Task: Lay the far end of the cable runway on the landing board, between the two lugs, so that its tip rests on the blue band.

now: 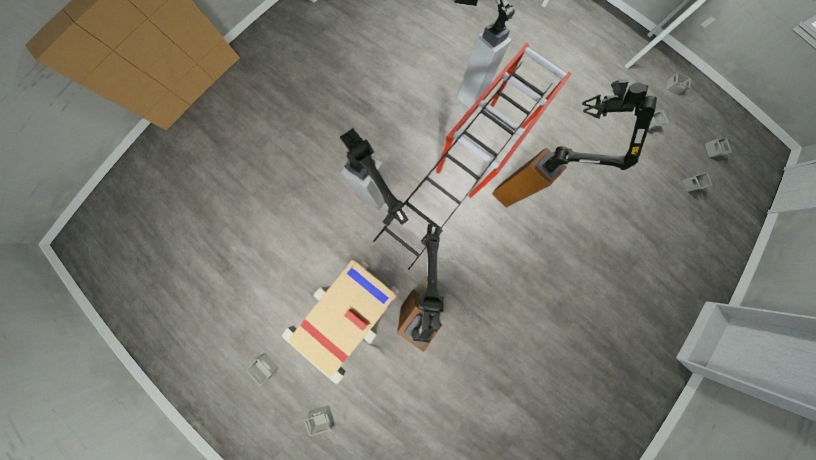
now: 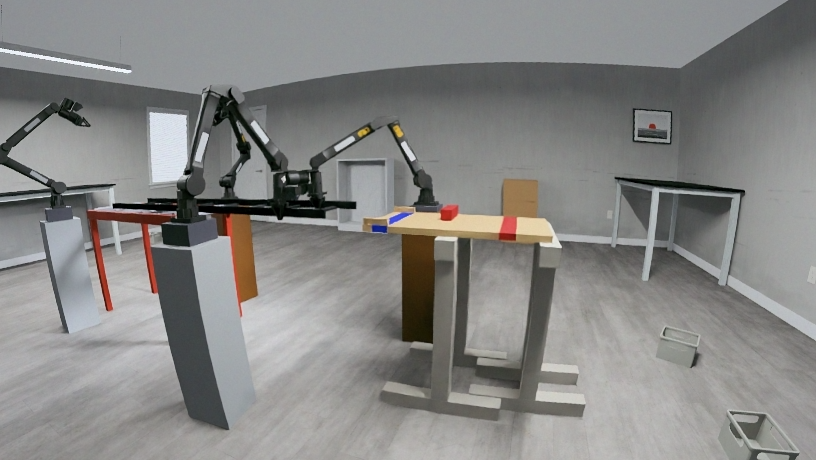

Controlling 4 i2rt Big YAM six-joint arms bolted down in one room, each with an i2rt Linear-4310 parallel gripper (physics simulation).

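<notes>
The black cable runway (image 1: 444, 190) (image 2: 341, 204) lies along the red stand, its far end jutting out towards the landing board (image 1: 334, 302) (image 2: 474, 224). Its tip is in the air, short of the blue band (image 1: 368, 285) (image 2: 400, 218) and apart from the board. One raised wooden lug (image 2: 404, 209) shows at the band. The grey-pedestal arm's gripper (image 1: 394, 217) (image 2: 279, 212) and the lower brown-pedestal arm's gripper (image 1: 432, 228) (image 2: 317, 200) are at opposite rails near the tip and look shut on them. The right-hand arm's gripper (image 1: 591, 106) is open, away from the runway.
The red stand (image 1: 498, 167) (image 2: 98, 260) bears the runway's other part. A red block (image 1: 356, 318) (image 2: 449, 212) sits on the board, beyond the blue band. A fourth arm's gripper (image 2: 85, 122) is raised away from the runway. Grey crates (image 1: 262, 368) (image 2: 678, 345) stand on the floor.
</notes>
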